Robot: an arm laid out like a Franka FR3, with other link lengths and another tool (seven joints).
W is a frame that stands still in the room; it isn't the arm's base.
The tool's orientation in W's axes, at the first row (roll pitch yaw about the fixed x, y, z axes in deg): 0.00 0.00 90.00
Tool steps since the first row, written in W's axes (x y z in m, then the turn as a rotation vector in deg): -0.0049 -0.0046 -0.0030 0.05 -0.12 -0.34; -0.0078 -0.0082 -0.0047 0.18 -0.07 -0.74; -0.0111 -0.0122 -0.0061 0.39 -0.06 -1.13; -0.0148 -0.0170 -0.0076 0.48 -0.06 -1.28; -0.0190 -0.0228 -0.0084 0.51 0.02 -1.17; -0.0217 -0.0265 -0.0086 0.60 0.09 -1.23; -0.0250 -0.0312 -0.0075 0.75 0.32 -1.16
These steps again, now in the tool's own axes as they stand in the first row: -0.0046 0.0049 -0.0030 -0.12 -0.05 -0.34; -0.0082 0.0078 -0.0047 -0.07 -0.18 -0.74; -0.0122 0.0111 -0.0061 -0.06 -0.39 -1.13; -0.0170 0.0148 -0.0076 -0.06 -0.48 -1.28; -0.0228 0.0190 -0.0084 0.02 -0.51 -1.17; -0.0265 0.0217 -0.0086 0.09 -0.60 -1.23; -0.0312 0.0250 -0.0075 0.32 -0.75 -1.16
